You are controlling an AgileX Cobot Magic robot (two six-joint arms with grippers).
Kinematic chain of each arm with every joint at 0, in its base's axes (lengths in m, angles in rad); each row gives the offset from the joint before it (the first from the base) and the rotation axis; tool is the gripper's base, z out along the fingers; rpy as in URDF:
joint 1: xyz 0 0 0.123 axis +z
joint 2: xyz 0 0 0 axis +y
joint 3: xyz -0.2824 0 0.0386 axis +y
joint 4: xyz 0.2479 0 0.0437 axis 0.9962 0 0.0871
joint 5: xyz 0 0 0 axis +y
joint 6: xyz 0.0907 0 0.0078 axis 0.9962 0 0.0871
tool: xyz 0 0 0 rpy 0 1.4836 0
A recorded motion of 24 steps. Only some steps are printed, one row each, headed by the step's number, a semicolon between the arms.
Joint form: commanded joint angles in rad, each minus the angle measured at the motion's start. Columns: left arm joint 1, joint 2, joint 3, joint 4, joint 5, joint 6; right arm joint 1, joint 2, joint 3, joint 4, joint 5, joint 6.
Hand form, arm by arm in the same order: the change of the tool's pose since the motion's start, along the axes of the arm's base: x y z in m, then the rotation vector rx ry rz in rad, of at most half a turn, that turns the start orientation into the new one. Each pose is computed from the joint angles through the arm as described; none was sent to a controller.
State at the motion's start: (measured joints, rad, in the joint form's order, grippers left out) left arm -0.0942 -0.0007 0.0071 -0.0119 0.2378 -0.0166; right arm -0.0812 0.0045 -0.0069 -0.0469 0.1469 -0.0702
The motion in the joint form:
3: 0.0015 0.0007 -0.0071 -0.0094 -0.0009 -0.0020; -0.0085 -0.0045 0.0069 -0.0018 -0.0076 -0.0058
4: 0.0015 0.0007 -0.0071 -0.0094 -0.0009 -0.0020; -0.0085 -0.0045 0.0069 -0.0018 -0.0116 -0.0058
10: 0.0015 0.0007 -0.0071 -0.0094 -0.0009 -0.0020; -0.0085 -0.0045 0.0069 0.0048 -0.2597 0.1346
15: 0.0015 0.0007 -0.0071 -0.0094 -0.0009 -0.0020; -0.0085 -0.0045 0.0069 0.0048 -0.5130 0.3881
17: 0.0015 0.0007 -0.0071 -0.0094 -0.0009 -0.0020; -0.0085 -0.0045 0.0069 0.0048 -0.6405 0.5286
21: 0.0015 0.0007 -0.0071 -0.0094 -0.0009 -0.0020; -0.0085 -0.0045 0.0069 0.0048 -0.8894 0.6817
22: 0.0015 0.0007 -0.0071 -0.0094 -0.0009 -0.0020; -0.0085 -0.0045 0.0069 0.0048 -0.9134 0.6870
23: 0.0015 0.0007 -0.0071 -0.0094 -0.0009 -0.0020; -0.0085 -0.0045 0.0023 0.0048 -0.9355 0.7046
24: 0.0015 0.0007 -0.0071 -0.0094 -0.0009 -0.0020; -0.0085 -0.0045 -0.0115 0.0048 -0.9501 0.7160
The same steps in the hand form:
3: -0.0002 -0.0001 0.0024 -0.0120 -0.0062 0.0010; -0.0001 -0.0005 -0.0014 -0.0080 -0.0045 -0.0080
4: -0.0002 -0.0001 0.0024 -0.0120 -0.0062 0.0010; -0.0001 -0.0004 -0.0010 -0.0084 -0.0085 -0.0078
10: -0.0002 -0.0001 0.0024 -0.0120 -0.0062 0.0010; -0.0016 0.0007 0.0214 0.1159 -0.2676 0.0131
15: -0.0002 -0.0001 0.0024 -0.0120 -0.0062 0.0010; -0.0089 0.0023 0.0432 0.3431 -0.5330 0.0918
17: -0.0002 -0.0001 0.0024 -0.0120 -0.0062 0.0010; -0.0145 0.0033 0.0533 0.4666 -0.6605 0.1591
21: -0.0002 -0.0001 0.0024 -0.0120 -0.0062 0.0010; -0.0290 0.0054 0.0705 0.5788 -0.8942 0.2955
22: -0.0002 -0.0001 0.0024 -0.0120 -0.0062 0.0010; -0.0306 0.0056 0.0719 0.5797 -0.9163 0.3069
23: -0.0002 -0.0001 0.0024 -0.0120 -0.0062 0.0010; -0.0327 0.0058 0.0747 0.5918 -0.9403 0.3244
24: -0.0002 -0.0001 0.0024 -0.0120 -0.0062 0.0010; -0.0353 0.0061 0.0797 0.5972 -0.9661 0.3401

